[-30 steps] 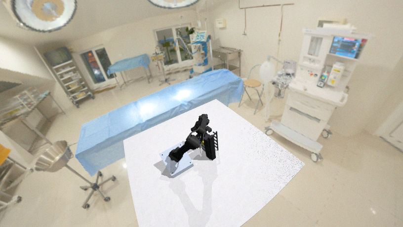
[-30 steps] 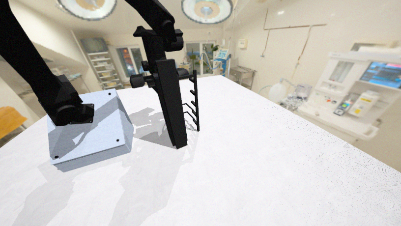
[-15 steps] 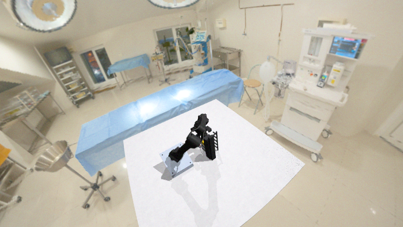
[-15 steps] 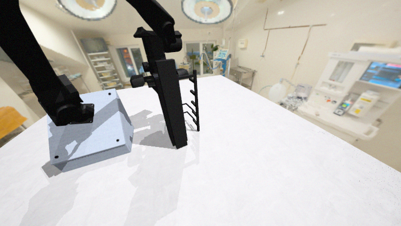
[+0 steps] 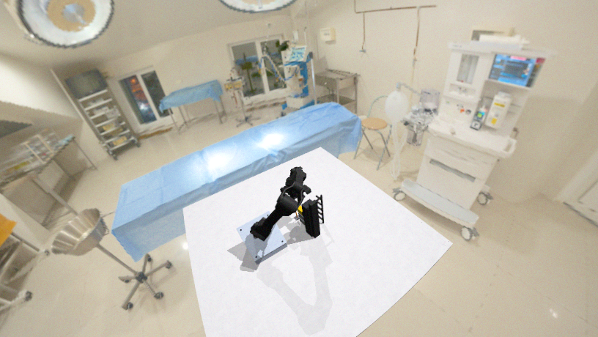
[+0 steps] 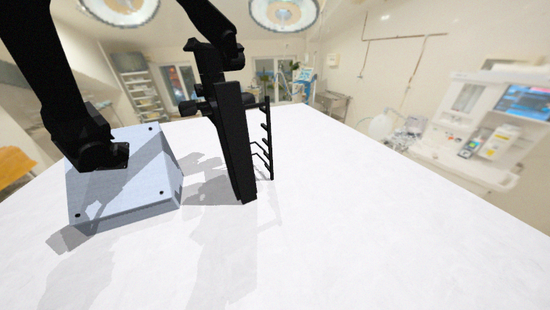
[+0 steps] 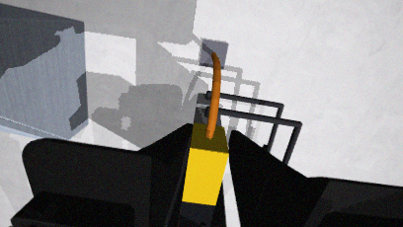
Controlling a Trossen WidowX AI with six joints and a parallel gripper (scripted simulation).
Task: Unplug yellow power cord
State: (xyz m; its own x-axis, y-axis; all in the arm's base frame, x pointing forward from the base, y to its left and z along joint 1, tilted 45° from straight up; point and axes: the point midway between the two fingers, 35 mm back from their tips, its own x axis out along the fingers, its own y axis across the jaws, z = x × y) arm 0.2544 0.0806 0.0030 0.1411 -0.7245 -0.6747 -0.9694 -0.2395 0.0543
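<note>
The yellow plug is 10 mm ahead of my gripper tip and 50 mm to the right of it.
</note>
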